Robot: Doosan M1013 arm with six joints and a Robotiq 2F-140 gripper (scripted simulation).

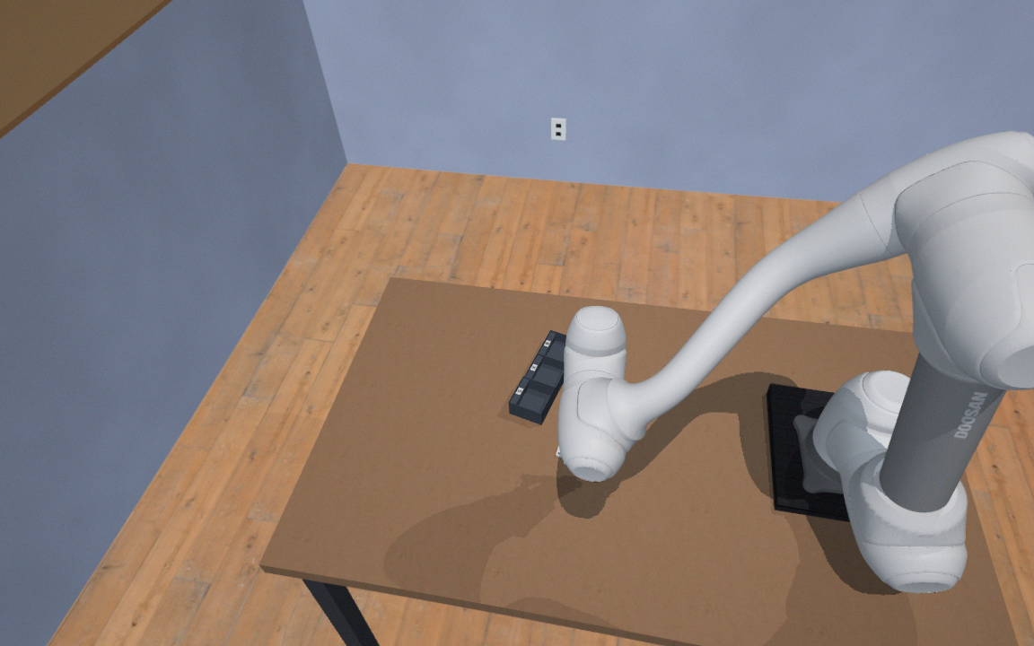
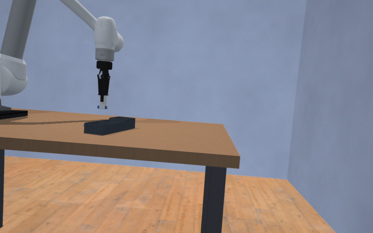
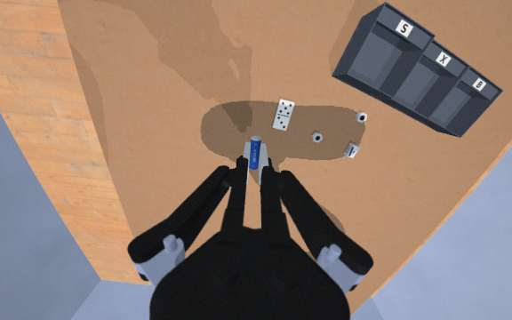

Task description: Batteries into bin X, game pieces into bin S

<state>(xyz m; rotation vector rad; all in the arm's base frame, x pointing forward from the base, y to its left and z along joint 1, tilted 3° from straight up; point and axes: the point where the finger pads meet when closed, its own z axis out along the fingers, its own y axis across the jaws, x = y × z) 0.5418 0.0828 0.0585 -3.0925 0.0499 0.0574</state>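
My hand is 11 cm short of the dark three-part bin, 25 cm to the left of it and 8 cm above it. Round my hand: blue battery: 3 cm below; then white domino: 4 cm ahead, 5 cm to the right, 10 cm below.
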